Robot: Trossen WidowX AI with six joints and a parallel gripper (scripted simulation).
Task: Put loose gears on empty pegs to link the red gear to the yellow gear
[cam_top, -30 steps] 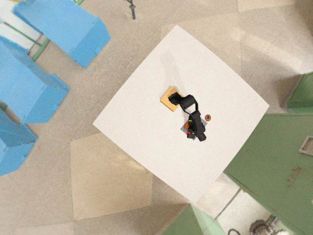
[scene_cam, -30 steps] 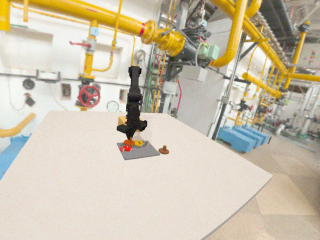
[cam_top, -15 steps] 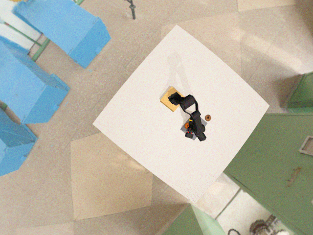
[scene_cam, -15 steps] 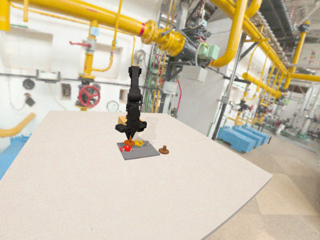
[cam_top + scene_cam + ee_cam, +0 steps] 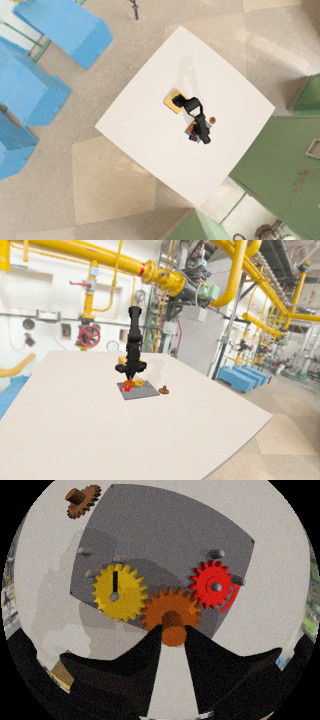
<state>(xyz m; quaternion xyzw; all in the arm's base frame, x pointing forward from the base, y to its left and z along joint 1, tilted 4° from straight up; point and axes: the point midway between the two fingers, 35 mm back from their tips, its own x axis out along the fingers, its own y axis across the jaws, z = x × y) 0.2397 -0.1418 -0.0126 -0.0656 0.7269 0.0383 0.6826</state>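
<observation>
The orange gear lies 10 mm below my gripper tip. Also, from my gripper tip: red gear (40 mm to the right, 40 mm ahead, 30 mm below); yellow gear (60 mm to the left, 30 mm below, 10 mm ahead); grey board (60 mm ahead, 30 mm below, 20 mm to the left).
</observation>
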